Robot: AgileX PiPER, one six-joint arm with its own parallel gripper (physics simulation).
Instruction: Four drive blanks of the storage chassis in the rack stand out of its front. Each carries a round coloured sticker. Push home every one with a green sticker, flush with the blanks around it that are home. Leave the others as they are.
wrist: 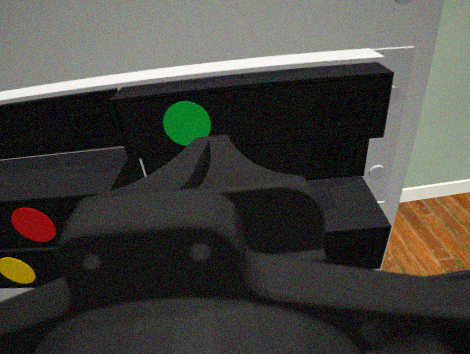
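Note:
The blank with the green sticker [300, 115] is at the upper right of the chassis; a narrow strip of its top face shows, so it still stands out a little. Its round green sticker [186, 120] is on the left part of its face. My gripper [214, 157] is shut, with its tips over the sticker's lower right edge; whether they touch the face I cannot tell. A blank with a red sticker [33, 224] stands out at the left, above a blank with a yellow sticker [17, 270]. Another protruding blank [357, 246] is at the lower right, its sticker area hidden behind my gripper.
A dark blank [55, 120] lies further back, left of the green-stickered one. A white edge [225, 64] runs above the blanks under a grey panel [200, 30]. The grey rack side [417, 100] is at the right, with a green wall [452, 110] and wooden floor [430, 235] beyond.

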